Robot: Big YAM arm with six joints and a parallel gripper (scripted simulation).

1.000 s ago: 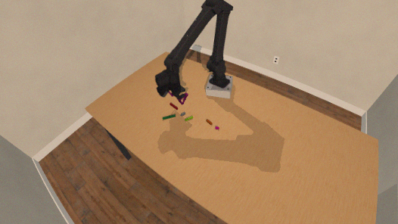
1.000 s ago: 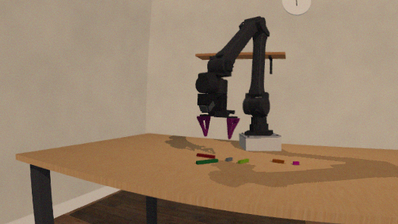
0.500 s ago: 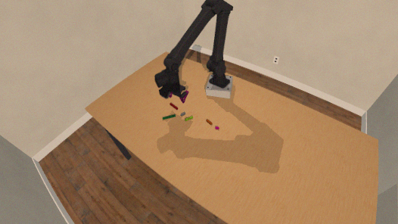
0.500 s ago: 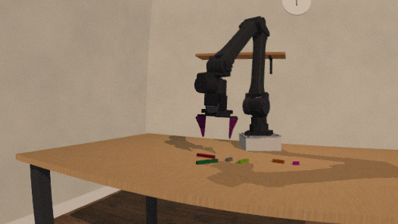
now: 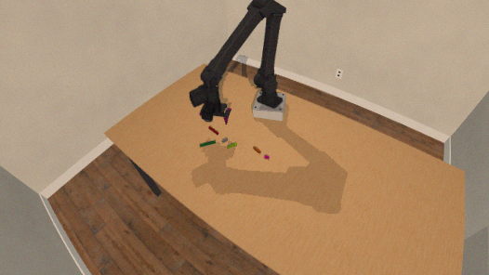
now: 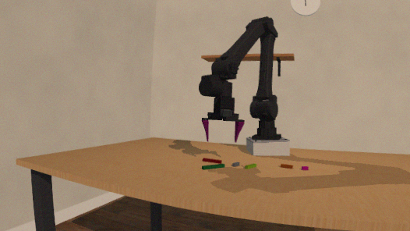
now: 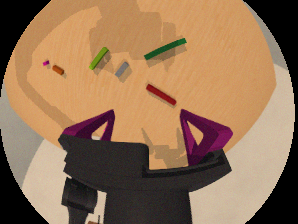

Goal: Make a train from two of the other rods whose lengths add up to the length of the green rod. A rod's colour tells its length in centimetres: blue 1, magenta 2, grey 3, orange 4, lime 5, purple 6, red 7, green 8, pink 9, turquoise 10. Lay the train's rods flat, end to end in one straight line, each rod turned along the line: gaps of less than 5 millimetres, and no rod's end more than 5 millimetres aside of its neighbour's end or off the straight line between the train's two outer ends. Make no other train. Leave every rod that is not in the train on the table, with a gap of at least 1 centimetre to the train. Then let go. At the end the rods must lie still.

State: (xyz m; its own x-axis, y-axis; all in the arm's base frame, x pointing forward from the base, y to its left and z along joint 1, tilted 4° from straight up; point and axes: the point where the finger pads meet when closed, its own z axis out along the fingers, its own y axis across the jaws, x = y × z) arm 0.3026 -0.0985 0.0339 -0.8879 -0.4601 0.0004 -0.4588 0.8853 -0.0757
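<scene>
Right now the grey rod is 2 cm ahead of my hand, 6 cm to the left of it and 8 cm below it. Also, from my hand: lime rod (3 cm ahead, 12 cm to the left, 8 cm below); then green rod (9 cm ahead, 1 cm to the left, 8 cm below); then red rod (1 cm ahead, 3 cm to the right, 8 cm below).
</scene>
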